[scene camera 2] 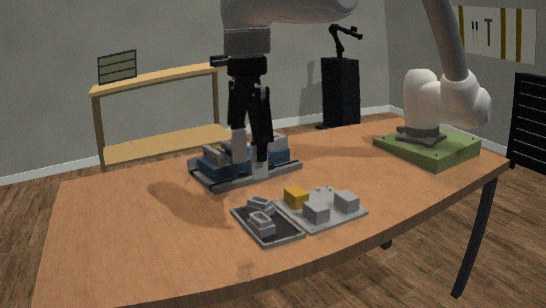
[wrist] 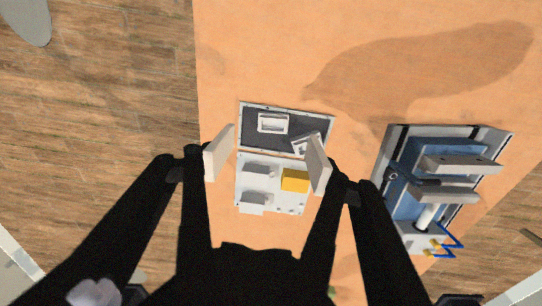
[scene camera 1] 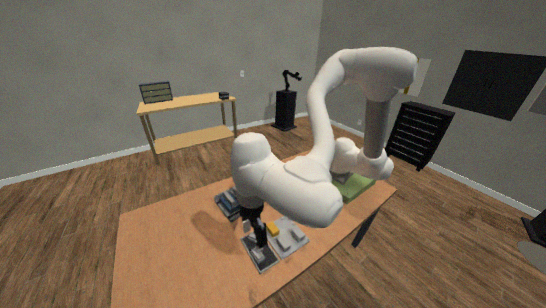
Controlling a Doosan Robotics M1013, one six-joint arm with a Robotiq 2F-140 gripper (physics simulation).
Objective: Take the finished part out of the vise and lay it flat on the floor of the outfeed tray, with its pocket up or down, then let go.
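Frame: origin at the arm's base, x right, y up, z back, level; centimetres.
Seen in the pictures: gripper, between the fingertips: [scene camera 2: 249, 169] [wrist: 270, 140] [scene camera 1: 252, 240]; arm's base, origin of its link: [scene camera 2: 422, 138] [scene camera 1: 337, 174].
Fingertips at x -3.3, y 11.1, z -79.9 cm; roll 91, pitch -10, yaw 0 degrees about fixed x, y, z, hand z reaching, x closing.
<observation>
Pixels of each thing's middle, then the offset from my fingertips to it.
- vise, middle of its body: [scene camera 2: 242, 156] [wrist: 423, 197] [scene camera 1: 243, 193] dy -10.4, dx +32.1, dz +18.4 cm
- light fixture plate, middle of its body: [scene camera 2: 320, 208] [wrist: 272, 185] [scene camera 1: 284, 234] dy -15.0, dx -0.9, dz +18.7 cm
- yellow block, middle of its body: [scene camera 2: 296, 197] [wrist: 294, 180] [scene camera 1: 272, 229] dy -12.8, dx +4.3, dz +15.4 cm
The outfeed tray [scene camera 1: 270, 260] [scene camera 2: 283, 231] [wrist: 250, 136] lies on the table with two grey parts in it. One part [scene camera 1: 257, 254] [scene camera 2: 262, 225] [wrist: 273, 123] lies flat on its floor, pocket up. The other part [scene camera 2: 260, 204] [wrist: 300, 145] is turned at an angle near the tray's other end, partly hidden by a finger in the wrist view; whether it lies flat is unclear. My gripper [scene camera 1: 254, 234] [scene camera 2: 249, 157] [wrist: 270, 140] is open and empty, pointing down, above the tray's level. The vise [scene camera 1: 230, 199] [scene camera 2: 215, 172] [wrist: 440, 146] shows no part between its jaws.
A light fixture plate [scene camera 2: 340, 217] [wrist: 282, 202] beside the tray bears a yellow block [scene camera 1: 272, 228] [scene camera 2: 296, 197] [wrist: 295, 180] and two grey blocks. The vise stands behind the gripper in the second scene view. The arm's green base [scene camera 1: 356, 187] [scene camera 2: 436, 161] is at the right.
</observation>
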